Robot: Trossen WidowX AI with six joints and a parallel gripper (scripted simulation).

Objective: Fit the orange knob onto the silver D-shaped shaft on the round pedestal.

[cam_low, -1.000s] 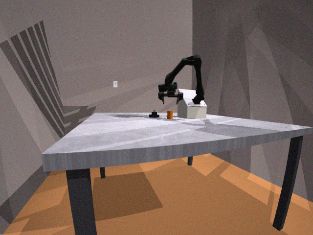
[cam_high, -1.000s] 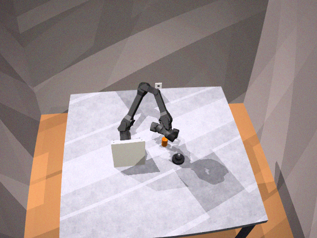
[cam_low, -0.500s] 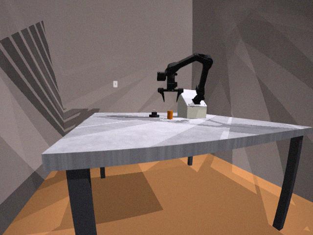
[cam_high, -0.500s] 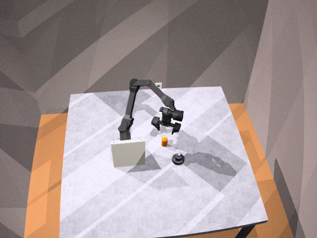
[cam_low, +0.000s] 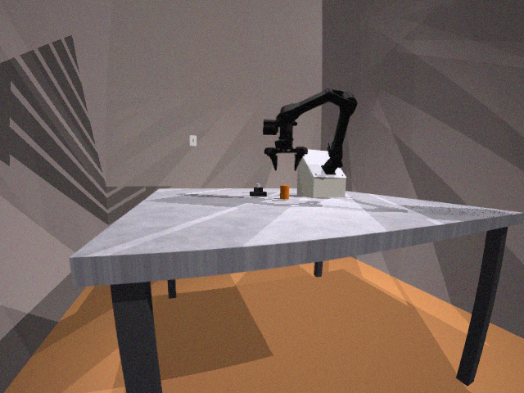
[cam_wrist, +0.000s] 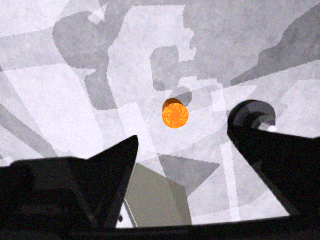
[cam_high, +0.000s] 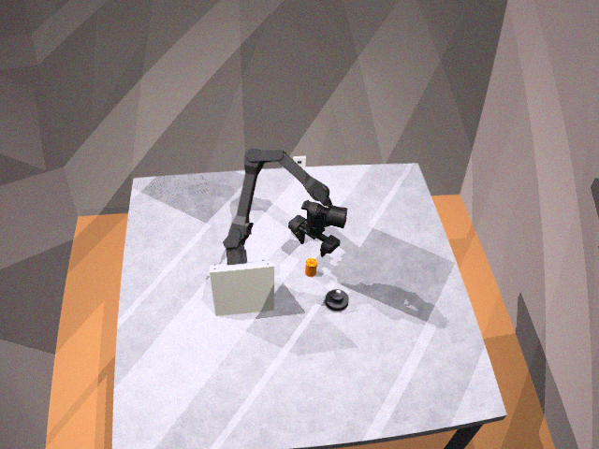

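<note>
Now: gripper tip 80 mm above the orange knob. From my gripper tip the other things lie so: dark round pedestal: 60 mm ahead, 150 mm to the right, 90 mm below.
</note>
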